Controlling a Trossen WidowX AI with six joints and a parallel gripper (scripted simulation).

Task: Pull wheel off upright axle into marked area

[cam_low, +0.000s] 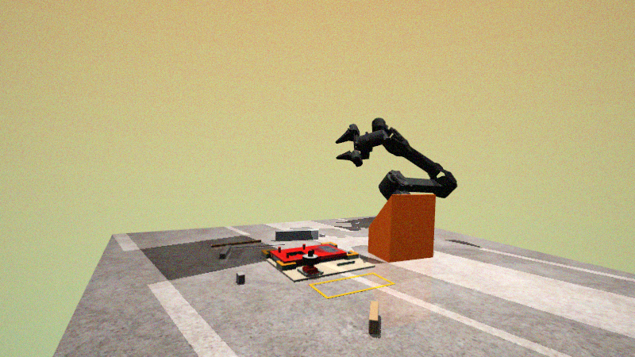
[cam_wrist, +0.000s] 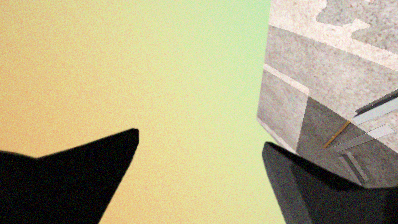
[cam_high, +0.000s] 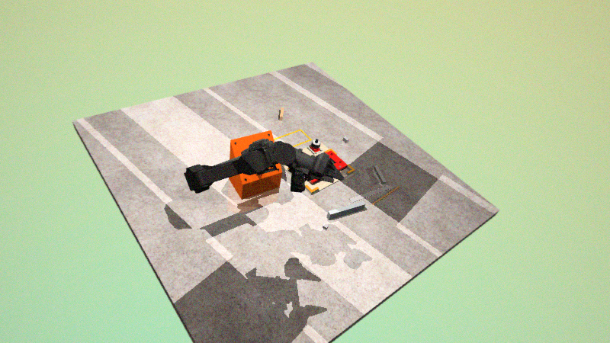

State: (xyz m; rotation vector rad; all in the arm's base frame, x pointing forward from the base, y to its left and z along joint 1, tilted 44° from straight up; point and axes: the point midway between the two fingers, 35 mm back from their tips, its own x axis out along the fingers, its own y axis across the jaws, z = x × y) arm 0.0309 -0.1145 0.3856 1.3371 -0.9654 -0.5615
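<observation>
Right now my gripper tip is 380 mm to the right of the wheel, 350 mm short of it and 300 mm above it. Round my gripper tip: grey cube: 520 mm ahead, 340 mm to the left, 330 mm below; then wooden block: 650 mm to the left, 380 mm ahead, 330 mm below.
</observation>
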